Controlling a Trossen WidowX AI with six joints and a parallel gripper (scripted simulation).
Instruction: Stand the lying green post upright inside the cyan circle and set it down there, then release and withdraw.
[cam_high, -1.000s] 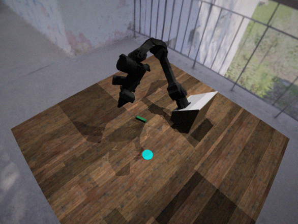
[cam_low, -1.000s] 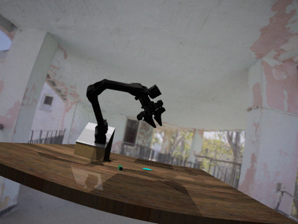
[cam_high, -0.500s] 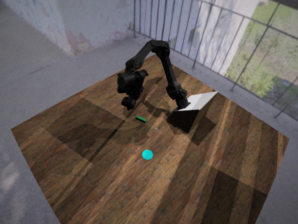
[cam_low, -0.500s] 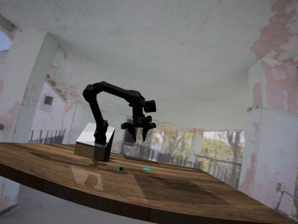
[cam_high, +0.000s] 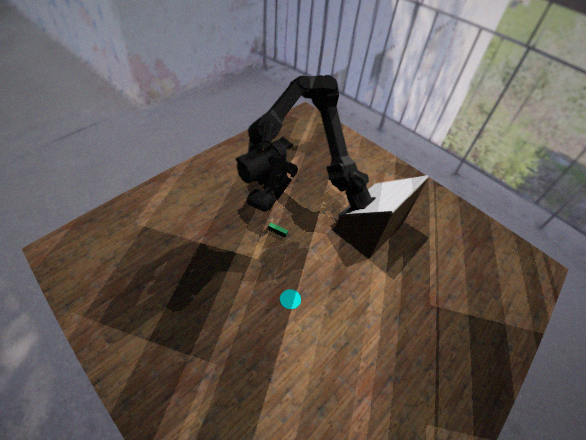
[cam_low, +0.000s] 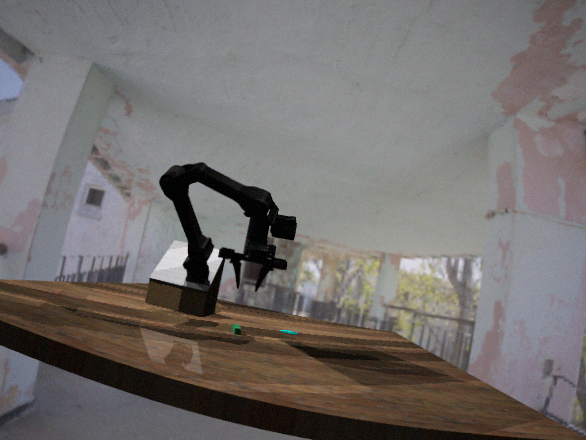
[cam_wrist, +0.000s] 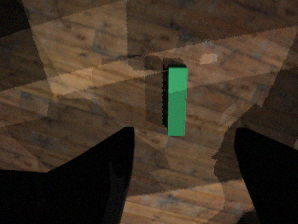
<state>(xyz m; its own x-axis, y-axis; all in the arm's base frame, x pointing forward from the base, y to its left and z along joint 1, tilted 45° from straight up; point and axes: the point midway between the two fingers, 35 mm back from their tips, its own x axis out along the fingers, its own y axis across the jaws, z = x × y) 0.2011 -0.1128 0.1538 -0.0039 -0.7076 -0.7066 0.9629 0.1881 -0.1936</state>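
Right now my gripper tip is 110 mm above the green post, 20 mm to the right of it and 10 mm past it. Also, from my gripper tip: cyan circle (210 mm to the left, 130 mm ahead, 120 mm below).
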